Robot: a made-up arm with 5 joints. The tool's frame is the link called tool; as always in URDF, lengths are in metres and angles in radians. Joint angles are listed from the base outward. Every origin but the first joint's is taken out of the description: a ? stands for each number. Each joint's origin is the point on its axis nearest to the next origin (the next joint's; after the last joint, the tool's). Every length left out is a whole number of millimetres.
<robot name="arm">
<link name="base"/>
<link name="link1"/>
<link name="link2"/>
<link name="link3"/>
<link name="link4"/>
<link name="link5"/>
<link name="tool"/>
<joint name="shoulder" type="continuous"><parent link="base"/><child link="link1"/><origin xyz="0 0 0.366" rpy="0 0 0"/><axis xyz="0 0 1"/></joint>
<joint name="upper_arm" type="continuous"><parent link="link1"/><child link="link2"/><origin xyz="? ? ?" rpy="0 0 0"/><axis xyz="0 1 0"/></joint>
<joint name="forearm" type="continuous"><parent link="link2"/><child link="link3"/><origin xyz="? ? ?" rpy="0 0 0"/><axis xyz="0 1 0"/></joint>
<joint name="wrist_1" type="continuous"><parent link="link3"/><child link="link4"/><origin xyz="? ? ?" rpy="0 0 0"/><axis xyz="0 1 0"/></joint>
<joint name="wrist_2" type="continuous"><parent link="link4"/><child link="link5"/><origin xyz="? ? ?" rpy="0 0 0"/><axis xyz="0 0 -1"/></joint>
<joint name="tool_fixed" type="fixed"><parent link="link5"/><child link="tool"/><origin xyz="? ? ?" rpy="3.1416 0 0"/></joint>
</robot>
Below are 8 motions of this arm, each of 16 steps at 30 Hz.
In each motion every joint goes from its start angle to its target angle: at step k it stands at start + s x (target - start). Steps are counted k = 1, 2, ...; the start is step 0. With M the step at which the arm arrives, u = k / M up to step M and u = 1 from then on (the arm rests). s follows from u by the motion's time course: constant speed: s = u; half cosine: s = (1 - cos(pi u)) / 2; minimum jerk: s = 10 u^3 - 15 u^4 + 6 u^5.
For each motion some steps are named. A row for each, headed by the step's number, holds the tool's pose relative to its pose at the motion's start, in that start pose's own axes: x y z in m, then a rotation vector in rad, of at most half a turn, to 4 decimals.
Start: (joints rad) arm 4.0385 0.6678 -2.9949 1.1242 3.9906
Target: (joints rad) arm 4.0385 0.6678 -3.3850 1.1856 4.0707
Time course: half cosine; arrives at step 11
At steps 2, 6, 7, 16:
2: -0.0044 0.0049 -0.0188 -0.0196 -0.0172 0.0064
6: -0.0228 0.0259 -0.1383 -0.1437 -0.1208 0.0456
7: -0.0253 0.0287 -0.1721 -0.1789 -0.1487 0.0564
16: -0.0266 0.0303 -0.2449 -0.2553 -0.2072 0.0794

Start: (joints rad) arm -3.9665 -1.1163 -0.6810 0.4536 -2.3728
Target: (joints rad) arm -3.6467 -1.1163 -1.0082 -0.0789 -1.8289
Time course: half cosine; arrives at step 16
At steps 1, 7, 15, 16:
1: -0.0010 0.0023 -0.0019 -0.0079 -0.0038 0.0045
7: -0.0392 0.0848 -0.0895 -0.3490 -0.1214 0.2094
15: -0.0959 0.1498 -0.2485 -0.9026 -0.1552 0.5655
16: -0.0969 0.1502 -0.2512 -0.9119 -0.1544 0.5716

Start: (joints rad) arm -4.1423 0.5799 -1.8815 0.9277 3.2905
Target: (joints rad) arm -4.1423 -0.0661 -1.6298 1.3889 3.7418
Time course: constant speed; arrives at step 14
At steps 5, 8, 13, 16:
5: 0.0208 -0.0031 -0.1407 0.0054 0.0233 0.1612
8: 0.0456 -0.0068 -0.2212 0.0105 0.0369 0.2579
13: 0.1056 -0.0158 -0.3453 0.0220 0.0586 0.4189
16: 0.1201 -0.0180 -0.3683 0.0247 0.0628 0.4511

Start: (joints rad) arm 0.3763 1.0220 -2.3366 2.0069 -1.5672
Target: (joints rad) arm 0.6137 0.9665 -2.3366 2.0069 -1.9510
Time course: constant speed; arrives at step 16
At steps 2, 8, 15, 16:
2: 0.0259 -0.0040 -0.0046 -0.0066 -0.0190 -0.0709
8: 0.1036 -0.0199 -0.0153 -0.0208 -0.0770 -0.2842
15: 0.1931 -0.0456 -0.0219 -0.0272 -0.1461 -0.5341
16: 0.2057 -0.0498 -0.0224 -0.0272 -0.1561 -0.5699

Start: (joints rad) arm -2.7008 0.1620 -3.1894 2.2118 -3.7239
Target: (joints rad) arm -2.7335 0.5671 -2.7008 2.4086 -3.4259
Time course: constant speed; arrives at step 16
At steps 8, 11, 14, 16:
8: -0.0680 -0.0545 0.2931 -0.2579 0.4811 0.1595
11: -0.0671 -0.0597 0.4058 -0.3381 0.6709 0.2160
14: -0.0523 -0.0567 0.5161 -0.4091 0.8655 0.2686
16: -0.0352 -0.0502 0.5869 -0.4514 0.9977 0.3009

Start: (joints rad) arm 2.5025 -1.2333 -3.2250 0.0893 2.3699
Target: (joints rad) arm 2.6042 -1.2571 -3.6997 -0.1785 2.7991
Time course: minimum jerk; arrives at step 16
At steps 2, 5, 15, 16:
2: -0.0029 -0.0051 -0.0025 0.0097 -0.0078 0.0074
5: -0.0320 -0.0565 -0.0310 0.1054 -0.0907 0.0821
15: -0.1448 -0.2642 -0.2432 0.4959 -0.5975 0.4027
16: -0.1450 -0.2646 -0.2439 0.4968 -0.5991 0.4034

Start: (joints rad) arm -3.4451 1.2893 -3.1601 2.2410 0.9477
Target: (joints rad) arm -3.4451 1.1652 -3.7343 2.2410 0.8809
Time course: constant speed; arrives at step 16
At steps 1, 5, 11, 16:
1: -0.0085 0.0118 -0.0211 0.0354 0.0255 -0.0042
5: -0.0471 0.0655 -0.0991 0.1759 0.1292 -0.0208
11: -0.1168 0.1626 -0.1935 0.3834 0.2891 -0.0450
16: -0.1829 0.2546 -0.2480 0.5532 0.4263 -0.0641

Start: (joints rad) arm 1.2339 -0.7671 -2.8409 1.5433 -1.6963
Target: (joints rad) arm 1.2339 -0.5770 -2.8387 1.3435 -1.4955
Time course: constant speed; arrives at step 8
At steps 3, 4, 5, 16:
3: -0.0010 0.0077 0.0640 -0.0028 -0.0002 0.0753
4: -0.0012 0.0093 0.0854 -0.0037 -0.0003 0.1004
5: -0.0013 0.0103 0.1069 -0.0047 -0.0003 0.1255
16: -0.0013 0.0104 0.1713 -0.0075 -0.0002 0.2008

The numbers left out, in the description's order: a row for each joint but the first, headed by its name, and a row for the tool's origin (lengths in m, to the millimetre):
upper_arm: 0 0 0
forearm: 0.068 0 0.361
wrist_1: 0.118 0 -0.522
wrist_2: 0.096 0 -0.122
tool: 0 0 0

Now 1 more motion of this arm.
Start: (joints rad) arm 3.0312 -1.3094 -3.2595 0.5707 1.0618
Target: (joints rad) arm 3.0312 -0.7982 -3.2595 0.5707 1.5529
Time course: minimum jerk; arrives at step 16
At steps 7, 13, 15, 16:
7: -0.0863 0.1547 0.0956 -0.1799 -0.0792 0.1880
13: -0.2264 0.4058 0.1695 -0.4722 -0.1334 0.4578
15: -0.2383 0.4270 0.1718 -0.4973 -0.1344 0.4793
16: -0.2389 0.4280 0.1719 -0.4985 -0.1344 0.4803

